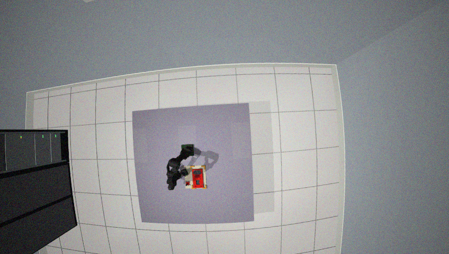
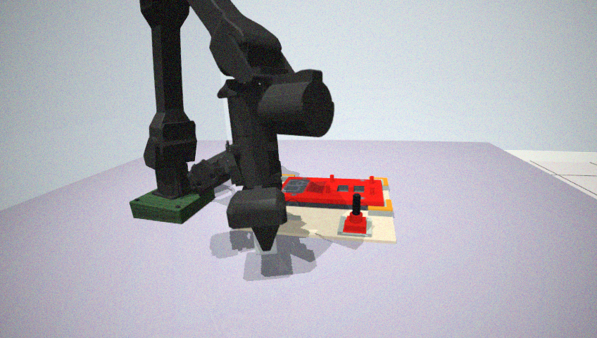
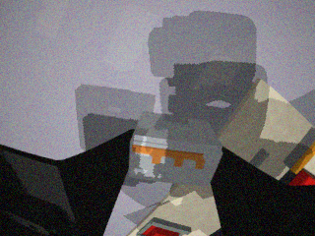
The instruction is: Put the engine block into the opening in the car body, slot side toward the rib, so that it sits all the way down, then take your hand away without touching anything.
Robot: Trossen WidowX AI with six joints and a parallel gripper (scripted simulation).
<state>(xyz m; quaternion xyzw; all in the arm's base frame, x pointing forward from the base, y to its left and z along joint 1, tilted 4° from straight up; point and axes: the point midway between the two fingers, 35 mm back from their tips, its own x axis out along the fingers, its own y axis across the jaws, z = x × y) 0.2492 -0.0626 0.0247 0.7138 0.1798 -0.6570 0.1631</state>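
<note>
Right now my gripper tip is right at the engine block. Round my gripper tip: black upright peg 110 mm ahead, 70 mm to the left, 30 mm above.
</note>
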